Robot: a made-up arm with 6 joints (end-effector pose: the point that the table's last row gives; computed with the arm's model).
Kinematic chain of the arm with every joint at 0, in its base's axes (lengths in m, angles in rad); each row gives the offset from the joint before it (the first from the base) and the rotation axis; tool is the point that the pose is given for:
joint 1: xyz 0 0 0.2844 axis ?
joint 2: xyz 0 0 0 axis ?
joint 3: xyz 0 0 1.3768 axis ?
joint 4: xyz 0 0 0 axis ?
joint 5: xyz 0.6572 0 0 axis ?
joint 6: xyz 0 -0.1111 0 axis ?
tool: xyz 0 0 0
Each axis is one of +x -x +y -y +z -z.
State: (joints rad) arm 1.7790 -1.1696 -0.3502 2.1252 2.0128 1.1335
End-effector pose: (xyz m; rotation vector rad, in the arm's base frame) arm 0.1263 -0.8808 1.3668 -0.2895 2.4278 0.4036
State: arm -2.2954 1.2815 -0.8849 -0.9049 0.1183 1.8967
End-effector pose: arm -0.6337 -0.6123 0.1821 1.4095 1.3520 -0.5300
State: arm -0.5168 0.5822 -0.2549 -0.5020 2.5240 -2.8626
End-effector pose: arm 0.9581 -0.6566 0.9105 1.4022 -1.3243 1.6827
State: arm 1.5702 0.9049 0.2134 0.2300 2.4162 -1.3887
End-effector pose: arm 0.1091 1.6050 0.7354 -1.9760 0.2032 -2.2998
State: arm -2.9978 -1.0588 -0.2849 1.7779 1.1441 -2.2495
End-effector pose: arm 0.8012 0.0929 1.4960 -0.2182 -0.0095 -1.8757
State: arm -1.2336 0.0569 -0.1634 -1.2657 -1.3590 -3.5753
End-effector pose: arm 0.1989 -0.6683 1.4120 -0.9944 0.2209 0.3360
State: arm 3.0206 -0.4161 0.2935 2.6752 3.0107 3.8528
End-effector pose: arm 0.0778 -0.1094 2.0098 1.8574 0.3732 -0.9205
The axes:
joint 1: +z
joint 2: +y
joint 3: -y
joint 4: -x
joint 5: -y
joint 6: -x

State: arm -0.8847 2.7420 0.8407 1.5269 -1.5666 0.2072
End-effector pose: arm 0.2670 -0.3337 -1.6416 0.9030 -2.7232 -0.7448
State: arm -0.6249 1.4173 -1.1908 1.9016 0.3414 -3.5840
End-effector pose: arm 0.7090 -0.4669 0.0702 -1.2701 -1.5815 1.8664
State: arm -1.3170 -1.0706 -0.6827 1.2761 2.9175 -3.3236
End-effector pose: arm -0.1919 0.6114 1.2917 0.8147 1.2390 1.1041
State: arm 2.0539 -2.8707 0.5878 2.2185 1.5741 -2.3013
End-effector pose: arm 0.3890 -0.8860 -1.3312 1.0366 -2.3848 0.7063
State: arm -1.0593 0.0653 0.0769 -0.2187 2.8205 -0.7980
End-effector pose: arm 0.2712 -0.7047 1.6418 -1.1186 -2.3193 0.4769
